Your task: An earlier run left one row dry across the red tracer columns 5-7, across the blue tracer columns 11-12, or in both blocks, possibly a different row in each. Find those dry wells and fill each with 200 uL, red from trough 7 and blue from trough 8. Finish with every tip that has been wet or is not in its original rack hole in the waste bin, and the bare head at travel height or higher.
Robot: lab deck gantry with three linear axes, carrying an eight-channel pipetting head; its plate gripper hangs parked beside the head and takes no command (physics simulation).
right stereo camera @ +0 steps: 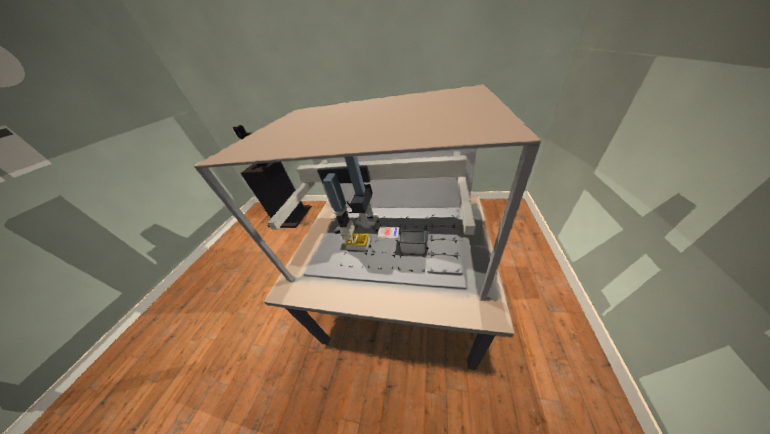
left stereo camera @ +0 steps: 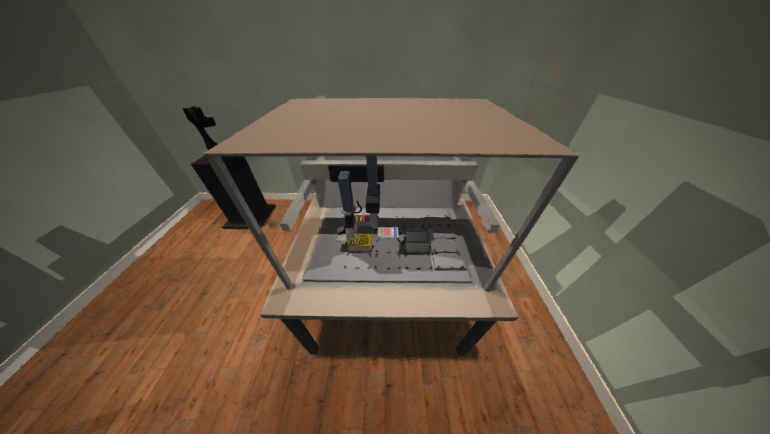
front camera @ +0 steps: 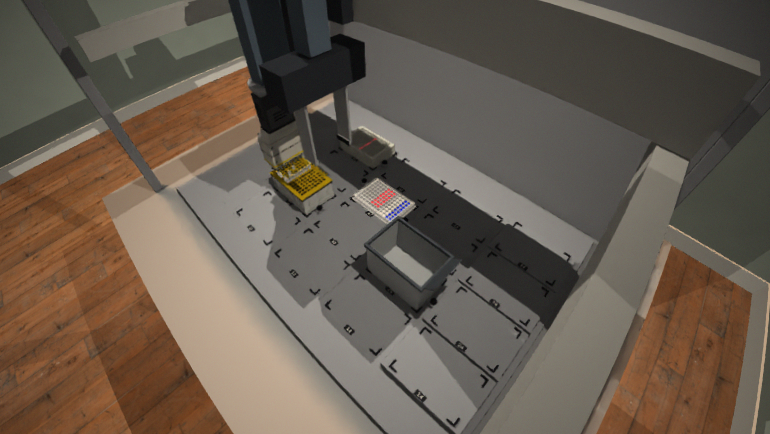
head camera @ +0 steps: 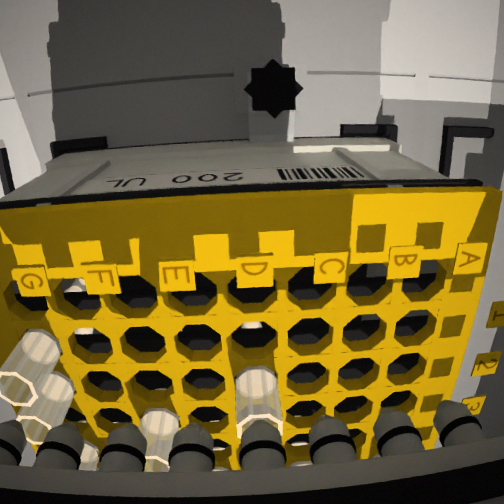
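The yellow tip rack [front camera: 318, 200] [head camera: 300, 212] stands at the left. Clear tips, such as one tip [head camera: 256, 385], stand up from some holes; many holes are empty. The pipetting head [front camera: 277, 145] is low over the rack. Its dark nozzles [head camera: 262, 445] show in the head camera; their contact with tips is hidden. The parked plate gripper [front camera: 330, 153] is open and empty. The white plate [front camera: 364, 197] shows red wells [front camera: 383, 197] and blue wells [front camera: 397, 210], too small to read row by row. The trough block [front camera: 372, 157] behind shows a thin red strip.
The grey waste bin [front camera: 392, 279] [left stereo camera: 417, 248] [right stereo camera: 413, 248] stands right of the plate, with high walls. The gripper's two long fingers hang between the tip rack and the trough block. A frame post [front camera: 115, 126] rises at the deck's left side.
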